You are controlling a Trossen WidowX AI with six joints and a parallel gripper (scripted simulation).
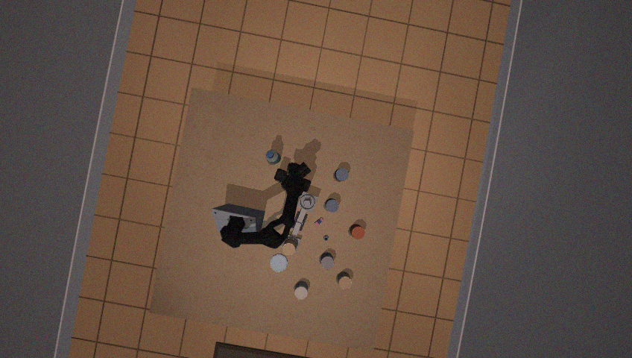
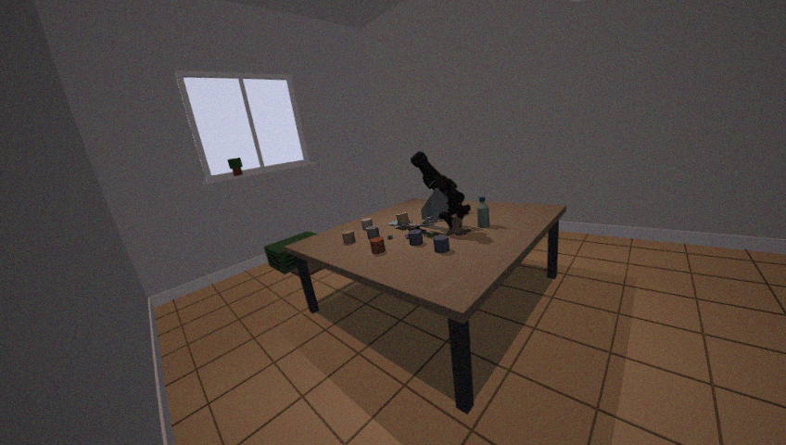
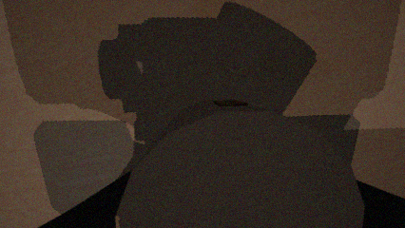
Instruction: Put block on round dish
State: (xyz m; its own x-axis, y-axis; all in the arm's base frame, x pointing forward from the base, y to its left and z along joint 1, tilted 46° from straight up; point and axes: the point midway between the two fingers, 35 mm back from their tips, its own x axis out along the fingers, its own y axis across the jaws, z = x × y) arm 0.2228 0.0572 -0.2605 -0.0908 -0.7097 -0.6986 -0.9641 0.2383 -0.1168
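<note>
My gripper tip is 20 mm above the grey lump and 10 mm past it. Also, from my gripper tip: balance (230 mm to the right, 60 mm ahead, 10 mm above); then bottle (120 mm behind, 110 mm to the left, 90 mm above); then round dish (480 mm to the right, 30 mm behind, 20 mm below).
</note>
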